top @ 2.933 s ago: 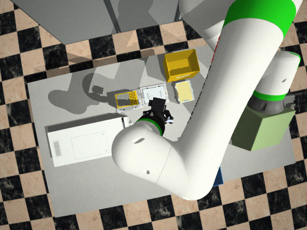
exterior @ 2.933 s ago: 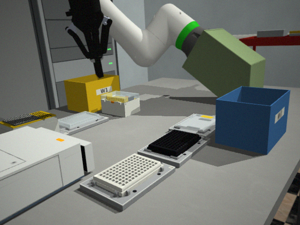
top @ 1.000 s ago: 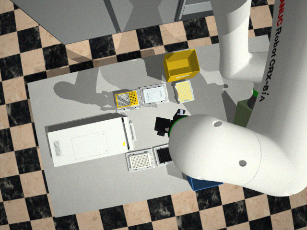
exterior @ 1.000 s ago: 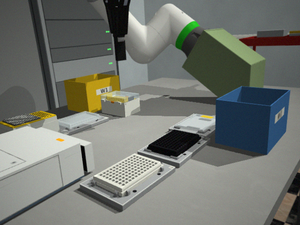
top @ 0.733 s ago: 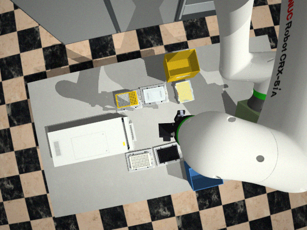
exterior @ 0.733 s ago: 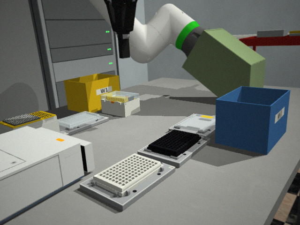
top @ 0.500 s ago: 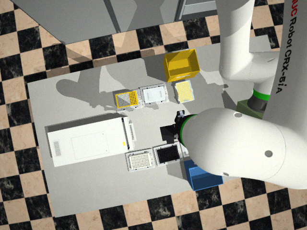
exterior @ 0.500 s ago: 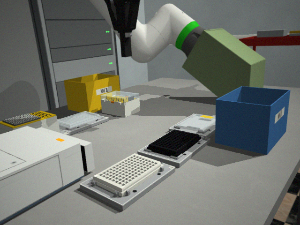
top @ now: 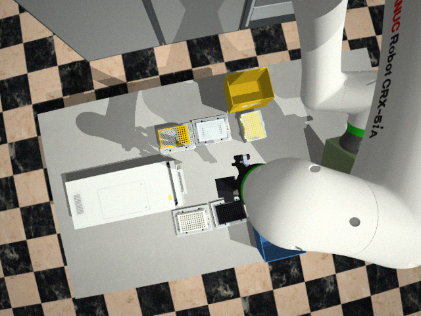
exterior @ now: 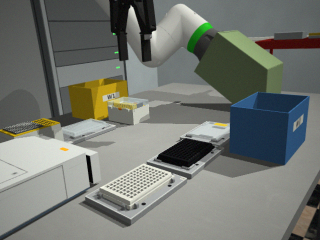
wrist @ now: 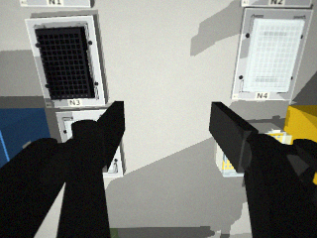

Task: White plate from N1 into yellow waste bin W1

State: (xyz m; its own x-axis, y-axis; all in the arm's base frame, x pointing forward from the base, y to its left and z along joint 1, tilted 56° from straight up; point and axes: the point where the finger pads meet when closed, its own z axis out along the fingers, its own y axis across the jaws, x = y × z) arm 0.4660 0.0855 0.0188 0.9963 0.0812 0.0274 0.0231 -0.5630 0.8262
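Now: hand 240 mm above the white plate, 200 mm short of it and 190 mm to the right of it. Round my hand: lidded plate 240 mm below, 150 mm to the left, 150 mm behind; clear plate 240 mm below, 200 mm to the right, 50 mm ahead; black plate 240 mm below, 180 mm to the left, 20 mm ahead.
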